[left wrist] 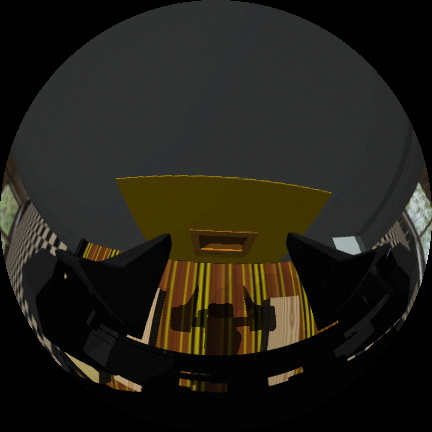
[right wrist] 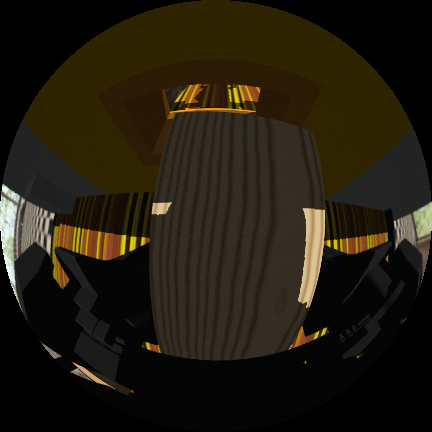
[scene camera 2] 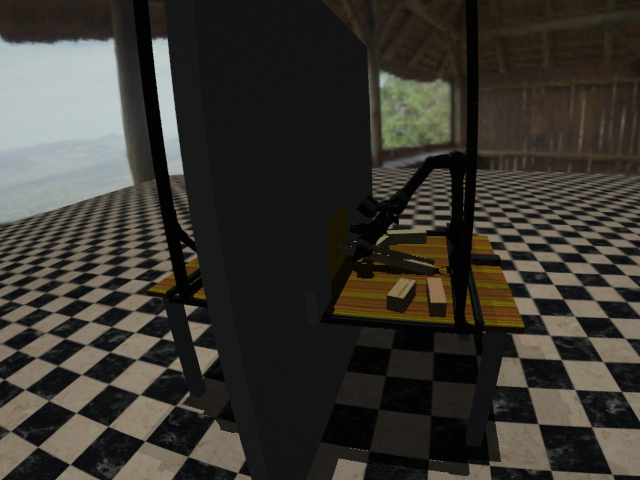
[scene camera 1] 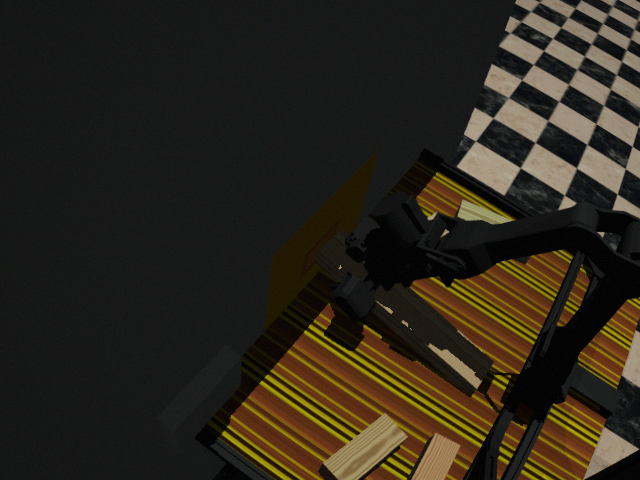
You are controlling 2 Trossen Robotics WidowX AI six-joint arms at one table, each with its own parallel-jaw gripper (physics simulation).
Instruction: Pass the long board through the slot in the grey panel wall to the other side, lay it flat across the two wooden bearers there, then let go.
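Frame: origin at the left arm's base, x back, y left, z down, level; centimetres.
Seen in the pictures: left gripper, fingertip midpoint: (left wrist: pixel 230 239); right gripper, fingertip midpoint: (right wrist: pixel 230 232) (scene camera 2: pixel 353 257) (scene camera 1: pixel 343 275); right arm's base, link origin: (scene camera 1: pixel 535 392).
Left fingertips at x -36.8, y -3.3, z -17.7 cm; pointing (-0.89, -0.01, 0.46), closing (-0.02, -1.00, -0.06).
Note:
Pixels of each thing's top centre, then the offset from my left fingertips to it. "pt": a spot on its surface instead.
- slot's brown frame, top centre: (right wrist: pixel 205 53) (left wrist: pixel 223 216) dx -9.0, dy -0.3, dz +7.7 cm
- pale block, top centre: (scene camera 1: pixel 498 224) (scene camera 2: pixel 406 231) dx -33.6, dy +30.0, dz +14.9 cm
- grey box, surface spot: (scene camera 1: pixel 201 392) pt dx -13.6, dy -31.5, dz +9.6 cm
The long board (scene camera 1: pixel 439 325) (scene camera 2: pixel 403 258) (right wrist: pixel 225 200) slants up towards the slot, mostly in shadow. My right gripper (scene camera 1: pixel 347 268) (scene camera 2: pixel 360 245) (right wrist: pixel 230 232) is shut on it near the wall end. In the right wrist view the board's far end is at the slot's brown frame (left wrist: pixel 225 232) (right wrist: pixel 210 70), overlapping its lower right; whether it is inside is unclear. The frame sits in a yellow plate on the grey panel wall (scene camera 1: pixel 155 155) (scene camera 2: pixel 279 155) (left wrist: pixel 215 100). My left gripper (left wrist: pixel 230 239) is open and empty, facing the slot. Two wooden bearers (left wrist: pixel 287 320) (left wrist: pixel 151 320) lie below it. No board shows through the slot there.
Two loose wooden blocks (scene camera 1: pixel 367 446) (scene camera 1: pixel 436 457) (scene camera 2: pixel 401 294) (scene camera 2: pixel 436 297) lie on the striped table. A pale block (scene camera 1: pixel 480 211) (scene camera 2: pixel 408 237) lies at the table's far side. A grey box (scene camera 1: pixel 201 392) (right wrist: pixel 50 192) juts from the wall. A black post (scene camera 2: pixel 470 129) stands by the table.

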